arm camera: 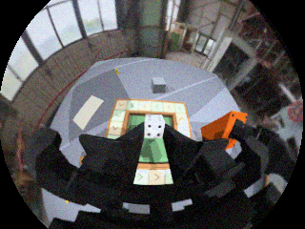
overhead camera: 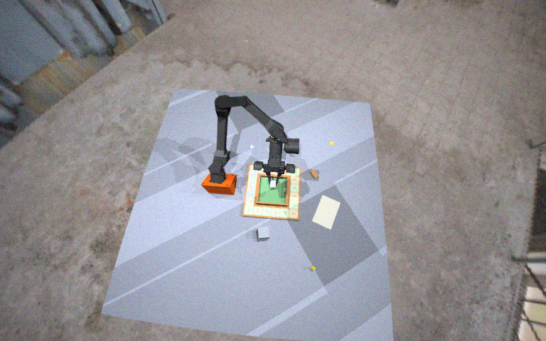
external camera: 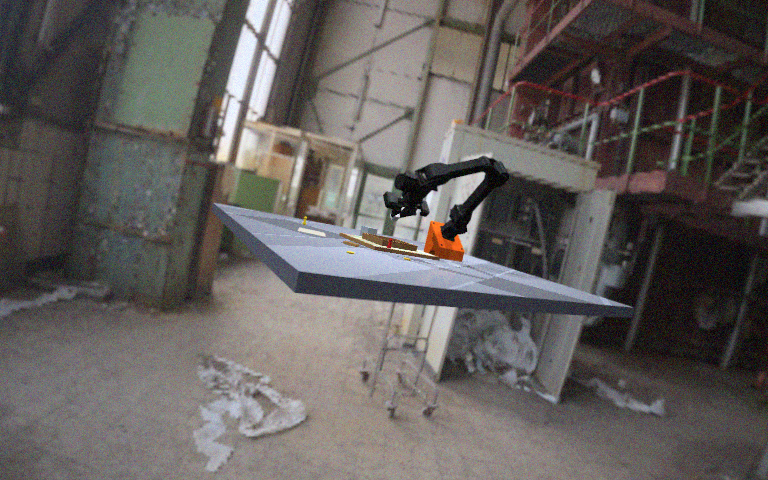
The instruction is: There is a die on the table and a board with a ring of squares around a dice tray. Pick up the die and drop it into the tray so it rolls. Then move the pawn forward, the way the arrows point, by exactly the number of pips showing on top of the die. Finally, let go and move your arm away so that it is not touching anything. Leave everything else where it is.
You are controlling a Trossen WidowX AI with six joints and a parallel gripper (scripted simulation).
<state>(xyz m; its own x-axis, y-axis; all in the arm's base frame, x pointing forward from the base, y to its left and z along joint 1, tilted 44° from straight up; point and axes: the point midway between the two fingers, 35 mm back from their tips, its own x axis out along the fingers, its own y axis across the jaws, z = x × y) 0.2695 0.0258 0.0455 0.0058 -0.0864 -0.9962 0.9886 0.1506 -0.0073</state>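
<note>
Now: the white cube right at my gripper tip. From my gripper tip the other things lie so: orange block: 20 cm ahead, 14 cm to the left, 12 cm below; green dice tray: 11 cm below; red pawn: 6 cm ahead, 12 cm to the left, 9 cm below.
</note>
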